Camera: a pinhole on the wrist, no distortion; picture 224 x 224 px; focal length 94.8 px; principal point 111.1 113.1 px. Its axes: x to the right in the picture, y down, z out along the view. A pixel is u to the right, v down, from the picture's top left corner.
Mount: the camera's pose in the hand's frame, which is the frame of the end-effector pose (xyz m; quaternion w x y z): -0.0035 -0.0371 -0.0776 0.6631 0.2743 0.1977 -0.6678
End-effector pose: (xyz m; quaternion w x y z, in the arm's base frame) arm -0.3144 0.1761 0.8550 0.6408 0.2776 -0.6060 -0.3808
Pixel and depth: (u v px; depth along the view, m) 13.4 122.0 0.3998
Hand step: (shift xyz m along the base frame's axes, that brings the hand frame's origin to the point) -0.4825 0.0858 0.0685
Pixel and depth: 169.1 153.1 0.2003
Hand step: -0.0494 -0.1968 -0.1772
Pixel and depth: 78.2 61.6 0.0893
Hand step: -0.0145 0.0145 -0.0891
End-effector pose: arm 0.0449 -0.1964 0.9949 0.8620 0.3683 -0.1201 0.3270
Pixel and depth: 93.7 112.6 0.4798
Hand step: 0.1433 -0.4148 0.0669
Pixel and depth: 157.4 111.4 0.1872
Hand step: 0.1295 -0.1338 -0.1298
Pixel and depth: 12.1 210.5 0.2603
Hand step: 0.1832 -0.1212 0.3259
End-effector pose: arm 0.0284 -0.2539 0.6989 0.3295 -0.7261 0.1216 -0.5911
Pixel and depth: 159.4 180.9 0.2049
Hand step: 0.0074 0.1303 0.2515
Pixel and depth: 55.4 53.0 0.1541
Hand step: 0.0379 0.1419 -0.0634
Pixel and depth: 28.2 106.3 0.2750
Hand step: 0.2456 0.1449 -0.0560
